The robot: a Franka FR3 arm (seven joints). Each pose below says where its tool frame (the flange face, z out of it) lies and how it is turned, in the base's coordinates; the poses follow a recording.
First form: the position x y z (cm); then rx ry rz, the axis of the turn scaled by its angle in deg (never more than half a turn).
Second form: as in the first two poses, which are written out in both.
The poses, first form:
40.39 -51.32 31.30 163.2 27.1 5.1
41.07 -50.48 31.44 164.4 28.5 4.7
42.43 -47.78 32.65 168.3 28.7 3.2
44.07 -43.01 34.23 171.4 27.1 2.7
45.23 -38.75 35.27 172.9 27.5 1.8
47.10 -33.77 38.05 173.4 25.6 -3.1
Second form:
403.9 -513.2 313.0 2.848 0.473 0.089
410.7 -504.8 314.4 2.869 0.497 0.082
424.3 -477.8 326.5 2.937 0.501 0.056
440.7 -430.1 342.3 2.991 0.473 0.047
452.3 -387.5 352.7 3.018 0.480 0.031
471.0 -337.7 380.5 3.026 0.447 -0.054

